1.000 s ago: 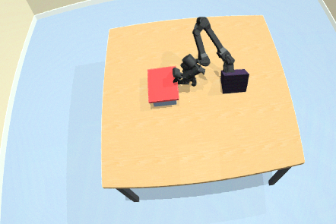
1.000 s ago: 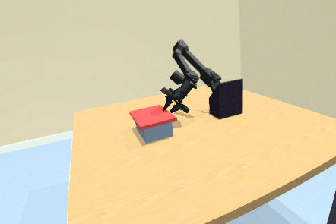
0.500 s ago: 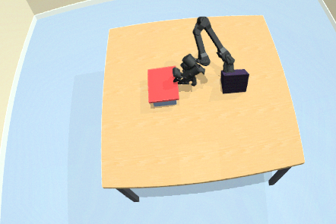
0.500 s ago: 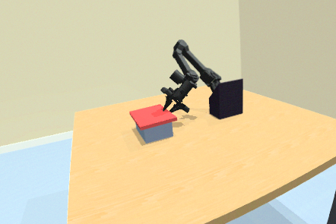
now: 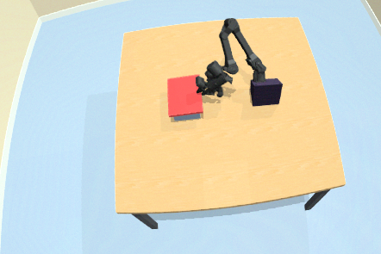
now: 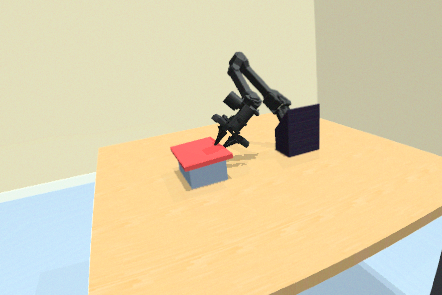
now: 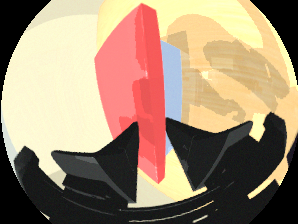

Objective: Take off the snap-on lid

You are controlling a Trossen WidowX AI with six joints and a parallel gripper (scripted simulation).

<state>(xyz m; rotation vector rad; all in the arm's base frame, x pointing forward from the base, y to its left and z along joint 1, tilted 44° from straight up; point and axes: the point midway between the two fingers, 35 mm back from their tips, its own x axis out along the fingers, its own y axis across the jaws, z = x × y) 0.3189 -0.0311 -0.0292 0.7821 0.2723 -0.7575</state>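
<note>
Right now my gripper tip is 8 cm short of the lid. The rest, counted from my gripper tip: blue storage box: 8 cm ahead, 5 cm below.
</note>
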